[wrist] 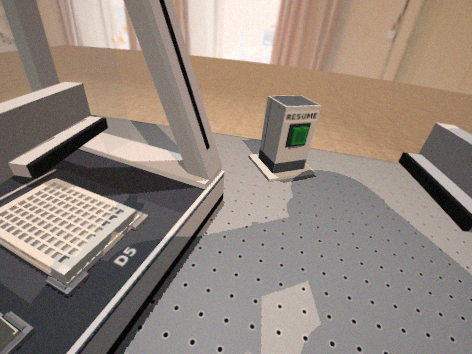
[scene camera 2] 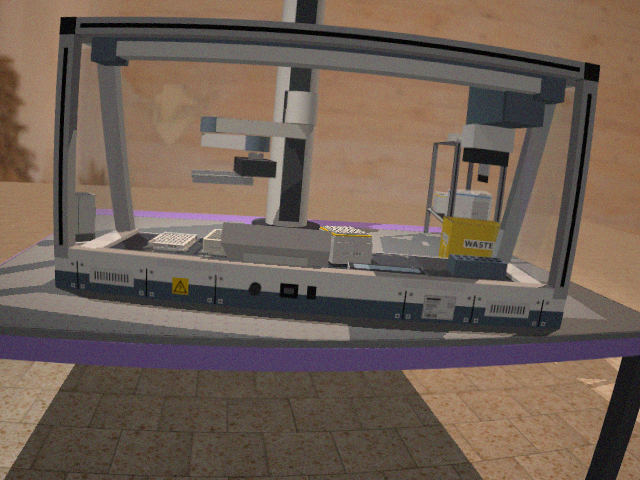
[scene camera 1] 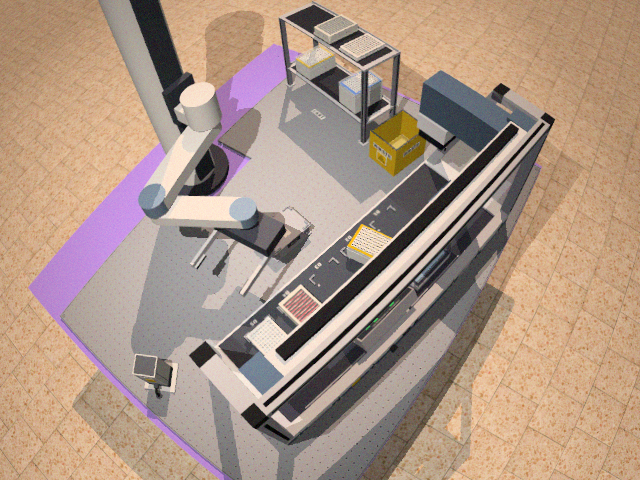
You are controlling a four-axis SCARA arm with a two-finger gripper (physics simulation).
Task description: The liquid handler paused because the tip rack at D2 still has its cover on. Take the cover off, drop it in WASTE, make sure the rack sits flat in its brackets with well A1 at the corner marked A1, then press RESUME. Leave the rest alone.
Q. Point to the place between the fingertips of the gripper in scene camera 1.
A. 216,280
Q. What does the gripper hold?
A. Nothing.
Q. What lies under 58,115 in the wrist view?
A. The gripper.
